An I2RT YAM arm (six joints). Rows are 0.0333 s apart.
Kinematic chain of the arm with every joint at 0, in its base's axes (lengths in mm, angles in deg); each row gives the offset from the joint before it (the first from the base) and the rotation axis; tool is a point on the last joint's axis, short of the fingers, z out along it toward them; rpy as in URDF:
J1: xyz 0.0 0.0 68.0 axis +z
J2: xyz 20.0 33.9 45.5 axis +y
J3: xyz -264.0 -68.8 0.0 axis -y
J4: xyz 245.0 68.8 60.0 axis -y
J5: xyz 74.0 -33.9 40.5 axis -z
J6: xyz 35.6 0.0 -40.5 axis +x
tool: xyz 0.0 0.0 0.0 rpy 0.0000 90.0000 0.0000
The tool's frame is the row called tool.
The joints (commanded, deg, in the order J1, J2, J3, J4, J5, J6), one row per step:
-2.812, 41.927, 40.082, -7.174, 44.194, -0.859
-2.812, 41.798, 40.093, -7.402, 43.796, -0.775
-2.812, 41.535, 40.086, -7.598, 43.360, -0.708
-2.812, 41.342, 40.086, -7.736, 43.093, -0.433
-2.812, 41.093, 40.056, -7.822, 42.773, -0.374
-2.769, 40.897, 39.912, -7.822, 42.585, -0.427
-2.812, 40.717, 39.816, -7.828, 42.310, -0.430
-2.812, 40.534, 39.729, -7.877, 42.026, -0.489
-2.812, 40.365, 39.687, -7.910, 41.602, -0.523
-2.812, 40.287, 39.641, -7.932, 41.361, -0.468
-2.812, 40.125, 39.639, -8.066, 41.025, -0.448
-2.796, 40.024, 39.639, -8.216, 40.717, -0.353
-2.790, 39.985, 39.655, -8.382, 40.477, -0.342
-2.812, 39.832, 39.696, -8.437, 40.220, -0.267
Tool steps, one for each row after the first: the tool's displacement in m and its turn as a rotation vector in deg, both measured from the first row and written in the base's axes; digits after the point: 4 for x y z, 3 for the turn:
-0.0004, 0.0002, 0.0000, 0.124, 0.024, 0.384
-0.0012, 0.0004, 0.0003, 0.235, -0.088, 0.807
-0.0018, 0.0006, 0.0005, 0.460, -0.344, 1.039
-0.0026, 0.0008, 0.0008, 0.544, -0.521, 1.349
-0.0031, 0.0010, 0.0004, 0.534, -0.535, 1.584
-0.0037, 0.0010, 0.0002, 0.570, -0.613, 1.813
-0.0042, 0.0012, 0.0001, 0.571, -0.619, 2.101
-0.0046, 0.0014, 0.0002, 0.607, -0.690, 2.524
-0.0047, 0.0015, 0.0000, 0.681, -0.741, 2.756
-0.0052, 0.0017, 0.0002, 0.746, -0.783, 3.086
-0.0055, 0.0019, 0.0002, 0.863, -0.803, 3.395
-0.0056, 0.0020, 0.0000, 0.917, -0.701, 3.636
-0.0061, 0.0021, 0.0006, 0.998, -0.894, 3.860

